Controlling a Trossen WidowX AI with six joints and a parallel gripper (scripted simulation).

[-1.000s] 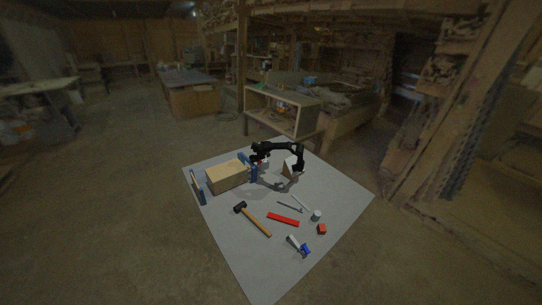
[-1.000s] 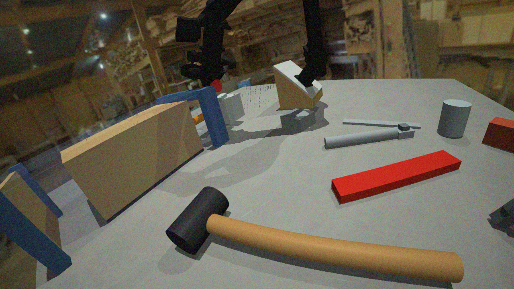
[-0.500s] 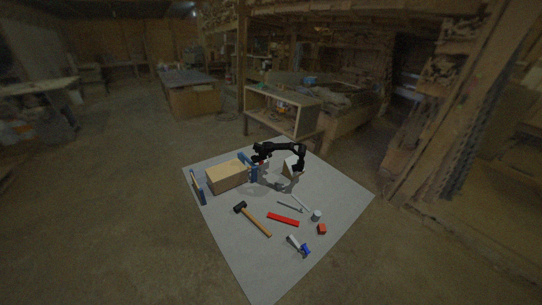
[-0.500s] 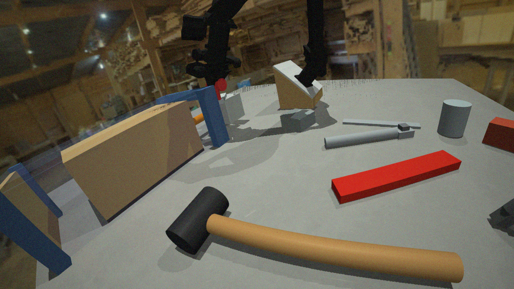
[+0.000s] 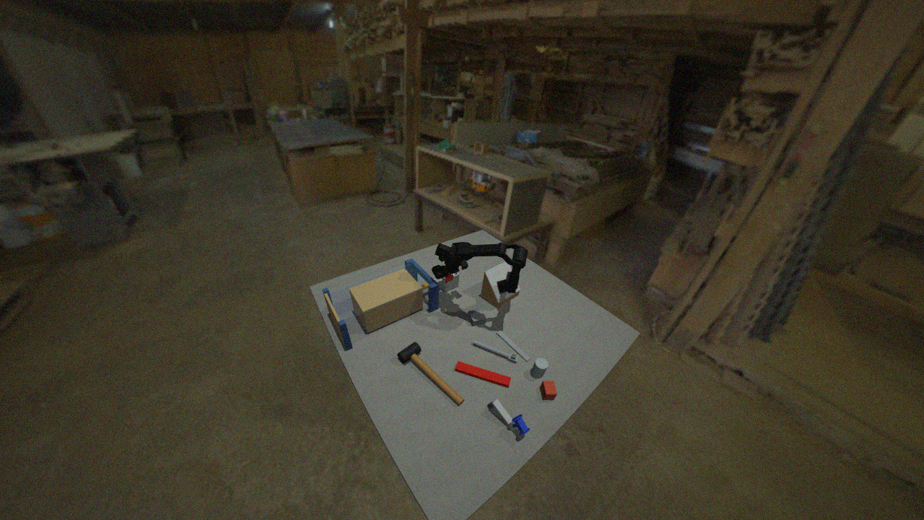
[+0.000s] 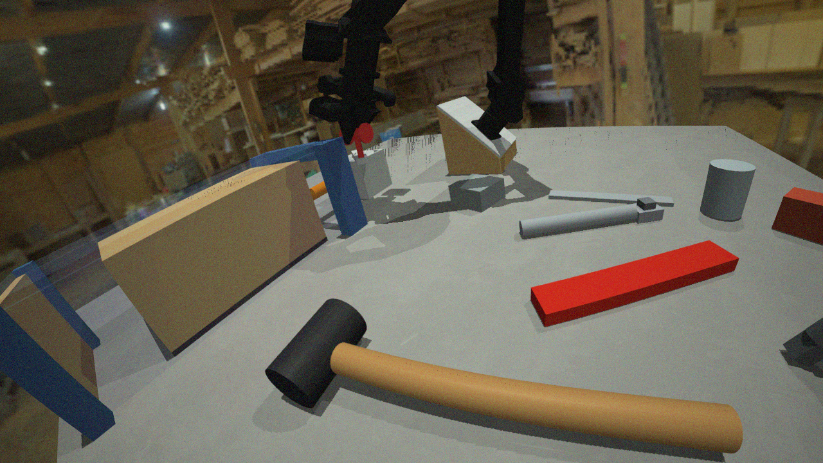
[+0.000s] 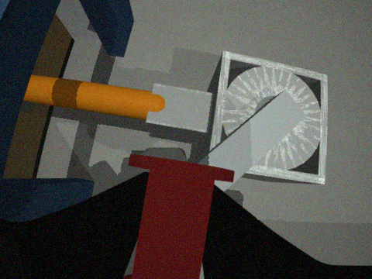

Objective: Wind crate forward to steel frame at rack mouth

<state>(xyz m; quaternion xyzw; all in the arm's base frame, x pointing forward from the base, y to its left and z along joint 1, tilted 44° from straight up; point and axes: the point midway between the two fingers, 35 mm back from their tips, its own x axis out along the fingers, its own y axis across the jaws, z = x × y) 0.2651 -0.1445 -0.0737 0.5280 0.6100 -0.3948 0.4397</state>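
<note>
Now: the winch handle with red knob 30 mm below my gripper tip, 20 mm behind it and 10 mm to the right of it. Also, from my gripper tip: grey block (240 mm to the left, 120 mm below, 50 mm behind); winch (100 mm below, 70 mm to the right, 70 mm behind); flat grey strip (450 mm to the left, 130 mm below, 100 mm behind).
</note>
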